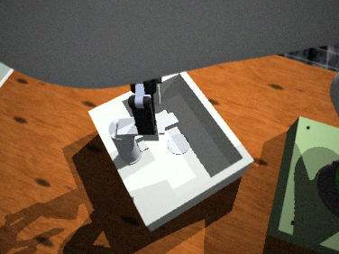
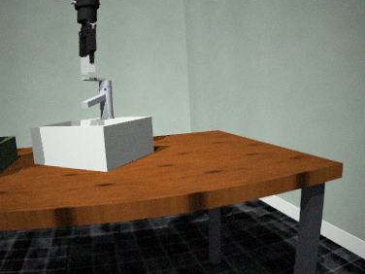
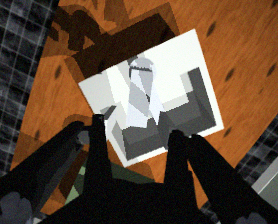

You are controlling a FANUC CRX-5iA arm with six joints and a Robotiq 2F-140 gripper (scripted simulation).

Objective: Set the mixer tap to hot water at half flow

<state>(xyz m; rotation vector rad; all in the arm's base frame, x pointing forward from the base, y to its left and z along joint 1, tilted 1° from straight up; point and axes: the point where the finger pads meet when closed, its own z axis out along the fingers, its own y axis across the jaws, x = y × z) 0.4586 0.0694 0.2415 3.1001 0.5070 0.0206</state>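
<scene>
Right now my hand is 50 mm above the grey lever, 20 mm short of it and 10 mm to the right of it. From my hand the other things lie so: mixer tap (100 mm below, 40 mm ahead, 10 mm to the left); white basin (290 mm below, 70 mm to the right, 10 mm behind).
</scene>
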